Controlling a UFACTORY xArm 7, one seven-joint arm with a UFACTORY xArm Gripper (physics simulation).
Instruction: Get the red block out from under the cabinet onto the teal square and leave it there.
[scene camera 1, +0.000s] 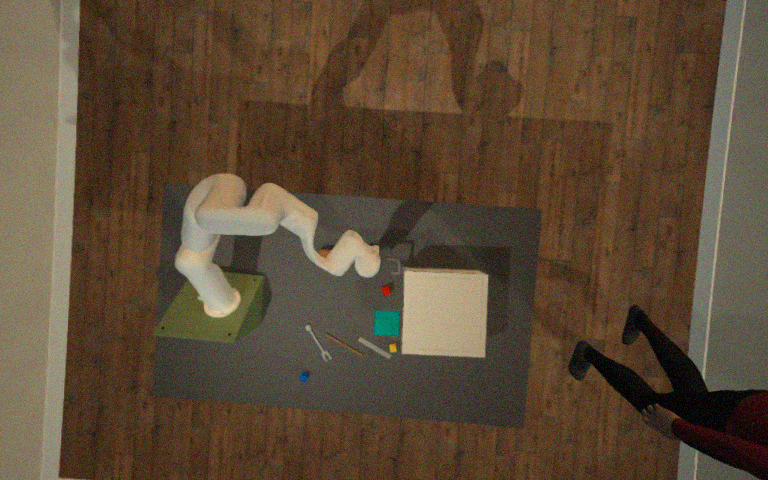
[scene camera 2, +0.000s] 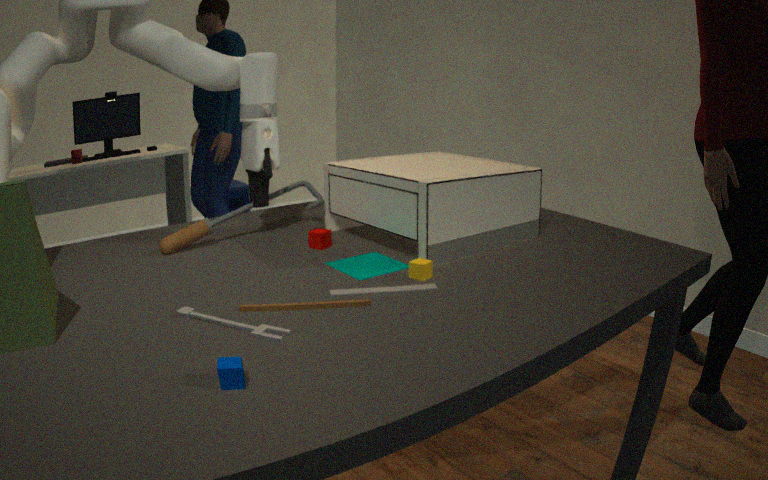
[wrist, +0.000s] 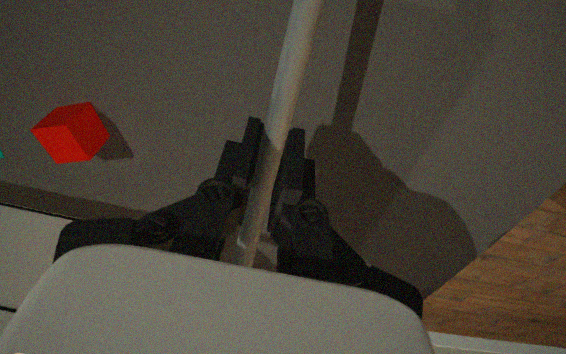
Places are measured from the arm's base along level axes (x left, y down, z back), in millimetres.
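Pixels of known places: gripper, fingertip midpoint: (scene camera 2: 259, 206) (wrist: 270, 147); arm's base at its link origin: (scene camera 1: 222, 302).
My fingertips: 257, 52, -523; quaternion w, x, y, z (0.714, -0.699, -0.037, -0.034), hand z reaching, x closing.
Observation:
For each thing: its top centre in the pictures, then the offset to it from my fingertips, as dx, dy, dz. "pt": a spot on its surface instead.
- red block at its top centre: (wrist: 60, 145) (scene camera 2: 319, 231) (scene camera 1: 385, 291) -128, +32, -75
- white cabinet at its top centre: (scene camera 2: 433, 163) (scene camera 1: 444, 314) -154, -75, -299
- teal square at a spot on its surface: (scene camera 2: 367, 266) (scene camera 1: 385, 324) pt -268, +61, -97
- tool's wooden handle at its top centre: (scene camera 2: 186, 221) (scene camera 1: 332, 254) -16, +5, +156
- yellow block at its top centre: (scene camera 2: 420, 261) (scene camera 1: 392, 349) -353, +36, -142
- pale bar at its top centre: (scene camera 2: 383, 289) (scene camera 1: 374, 348) -372, +60, -69
- brown stick at its top centre: (scene camera 2: 303, 303) (scene camera 1: 344, 345) -380, +54, +55
- wrench at its top centre: (scene camera 2: 228, 319) (scene camera 1: 317, 343) -391, +53, +164
- blue block at its top centre: (scene camera 2: 229, 362) (scene camera 1: 303, 378) -534, +36, +197
The red block (scene camera 1: 386, 290) (scene camera 2: 320, 238) (wrist: 72, 132) sits on the table in front of the white cabinet (scene camera 1: 444, 312) (scene camera 2: 481, 209), outside it and apart from the teal square (scene camera 1: 386, 323) (scene camera 2: 367, 266). My gripper (scene camera 2: 260, 200) (wrist: 270, 147) is shut on the grey rod of a hook tool, above the table and to the block's far side in the second scene view. The tool's wooden handle (scene camera 1: 324, 251) (scene camera 2: 185, 236) slants down low near the table; its bent hook end (scene camera 1: 398, 267) (scene camera 2: 305, 183) is raised near the cabinet's corner. The arm hides the fingers in the first scene view.
A yellow block (scene camera 1: 393, 348) (scene camera 2: 420, 269) is near the cabinet's corner post. A pale bar (scene camera 1: 374, 347) (scene camera 2: 383, 289), a brown stick (scene camera 1: 344, 344) (scene camera 2: 304, 306), a wrench (scene camera 1: 318, 343) (scene camera 2: 226, 322) and a blue block (scene camera 1: 304, 376) (scene camera 2: 231, 373) lie farther from it. People stand beyond the table.

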